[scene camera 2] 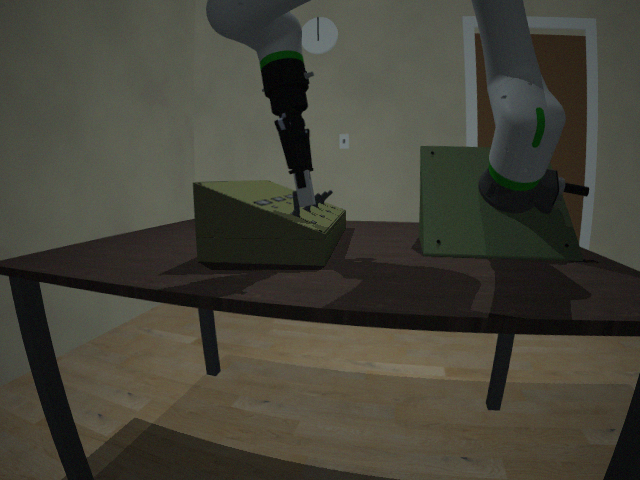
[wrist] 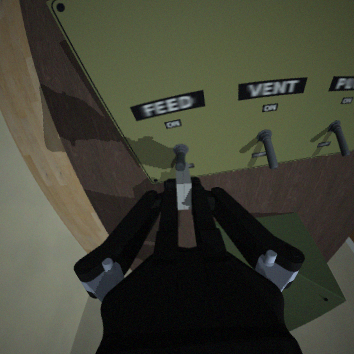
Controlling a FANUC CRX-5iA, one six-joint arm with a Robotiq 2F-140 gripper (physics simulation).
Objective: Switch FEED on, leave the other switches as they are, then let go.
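Seen in the pictures: gripper, between the fingertips: (scene camera 2: 307,205) (wrist: 181,172); arm's base, origin of its link: (scene camera 2: 508,189).
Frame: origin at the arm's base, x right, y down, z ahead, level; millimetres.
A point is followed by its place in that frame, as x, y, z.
A sloped olive switch box (scene camera 2: 242,237) @(-346, 89, 511) (wrist: 150,45) @(-285, 5, 565) stands on the table. In the wrist view, the FEED lever (wrist: 180,156) @(-256, 24, 445) sits below its FEED label (wrist: 168,105) @(-271, 28, 506) and ON mark; it looks foreshortened and more upright than the VENT lever (wrist: 269,150) @(-139, 29, 457). In the scene view the FEED lever (scene camera 2: 296,203) @(-261, 30, 436) stands nearly upright beside the fingertips. The VENT lever and a third lever (wrist: 341,139) @(-23, 30, 485), whose label is cut off, lean toward their OFF marks. My gripper (scene camera 2: 306,197) @(-253, 35, 415) (wrist: 181,172) @(-253, 35, 415) is shut and empty, its tips against or very close to the FEED lever's near side.
A green wedge-shaped block (scene camera 2: 449,206) @(-64, 42, 143) (wrist: 305,295) @(43, -65, 157) stands on the dark table (scene camera 2: 310,289) @(-441, 141, 328) to the right of the switch box in the scene view. The thick lower part of the arm (scene camera 2: 516,124) @(-194, -126, 17) is in front of this block. A door and a wall clock show behind.
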